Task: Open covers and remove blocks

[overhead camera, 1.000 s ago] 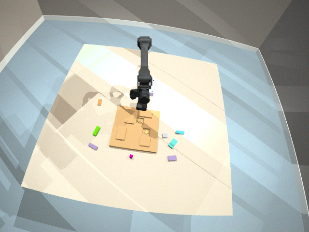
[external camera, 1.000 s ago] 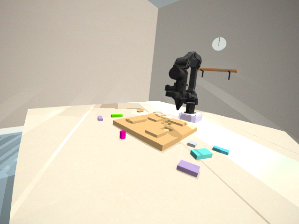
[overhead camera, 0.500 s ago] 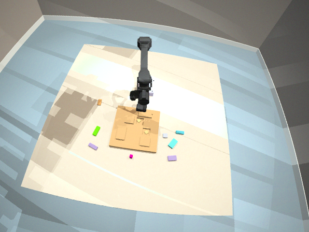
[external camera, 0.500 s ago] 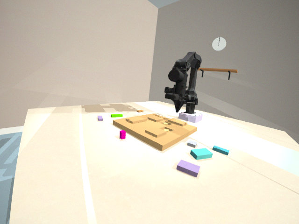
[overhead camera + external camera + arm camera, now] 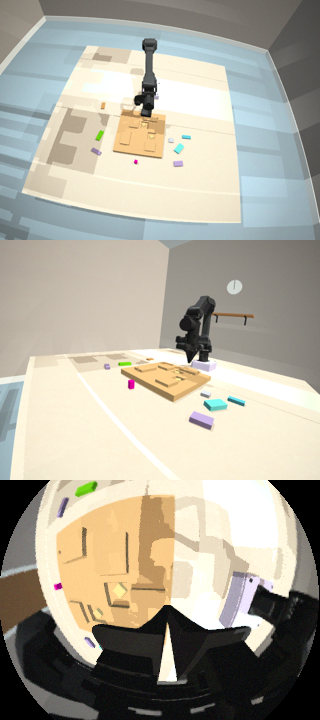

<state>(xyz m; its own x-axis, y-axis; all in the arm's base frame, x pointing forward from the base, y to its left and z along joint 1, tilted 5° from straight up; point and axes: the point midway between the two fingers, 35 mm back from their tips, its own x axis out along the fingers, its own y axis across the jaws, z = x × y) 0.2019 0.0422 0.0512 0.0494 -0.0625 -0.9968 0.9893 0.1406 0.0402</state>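
My gripper tip is now 130 mm short of the tan puzzle board, 30 mm above it and 10 mm to the left of it. The rest, counted from my gripper tip: cyan block 260 mm to the left, 180 mm ahead, 50 mm below; then grey cube 200 mm to the left, 140 mm ahead, 50 mm below; then orange block 310 mm to the right, 50 mm below, 20 mm ahead.
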